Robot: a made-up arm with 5 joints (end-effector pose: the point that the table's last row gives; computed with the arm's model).
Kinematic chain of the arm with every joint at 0, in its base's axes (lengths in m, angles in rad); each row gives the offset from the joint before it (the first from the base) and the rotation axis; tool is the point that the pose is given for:
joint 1: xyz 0 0 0.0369 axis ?
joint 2: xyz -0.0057 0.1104 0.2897 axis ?
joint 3: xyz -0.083 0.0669 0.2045 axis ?
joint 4: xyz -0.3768 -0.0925 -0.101 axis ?
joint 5: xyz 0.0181 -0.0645 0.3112 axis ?
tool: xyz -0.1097 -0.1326 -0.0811
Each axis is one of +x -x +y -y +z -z.
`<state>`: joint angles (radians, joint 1 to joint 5).
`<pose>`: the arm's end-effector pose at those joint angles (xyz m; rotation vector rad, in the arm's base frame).
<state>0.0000 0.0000 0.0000 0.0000 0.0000</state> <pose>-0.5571 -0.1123 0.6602 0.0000 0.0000 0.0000</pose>
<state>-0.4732 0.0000 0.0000 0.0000 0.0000</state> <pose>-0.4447 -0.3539 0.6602 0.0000 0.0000 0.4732</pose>
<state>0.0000 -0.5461 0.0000 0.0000 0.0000</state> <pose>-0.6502 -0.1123 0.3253 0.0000 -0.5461 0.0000</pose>
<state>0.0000 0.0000 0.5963 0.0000 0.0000</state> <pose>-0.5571 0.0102 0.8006 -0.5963 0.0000 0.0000</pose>
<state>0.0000 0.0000 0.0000 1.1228 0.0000</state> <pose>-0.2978 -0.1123 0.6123 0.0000 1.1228 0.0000</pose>
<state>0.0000 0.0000 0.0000 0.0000 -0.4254</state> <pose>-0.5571 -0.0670 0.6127 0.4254 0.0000 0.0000</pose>
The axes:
joint 1: -z
joint 2: +y
joint 3: -x
joint 4: +y
joint 5: -x

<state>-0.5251 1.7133 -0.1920 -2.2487 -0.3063</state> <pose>-0.0408 -0.0477 0.8933 0.3599 -0.4828 0.4144</pose>
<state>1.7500 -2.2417 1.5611 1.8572 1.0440</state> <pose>0.1150 0.3399 -0.0330 0.3277 0.5431 -3.0287</pose>
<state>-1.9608 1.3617 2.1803 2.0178 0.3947</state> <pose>-0.4065 0.3625 0.5965 -2.6800 -1.2070 -0.8822</pose>
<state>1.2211 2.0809 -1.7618 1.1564 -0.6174</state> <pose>0.2084 -0.0781 0.6350 -1.9848 -0.0942 0.7028</pose>
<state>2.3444 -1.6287 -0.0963 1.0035 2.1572</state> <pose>0.2930 0.2928 0.1872 1.5052 -2.1137 1.5838</pose>
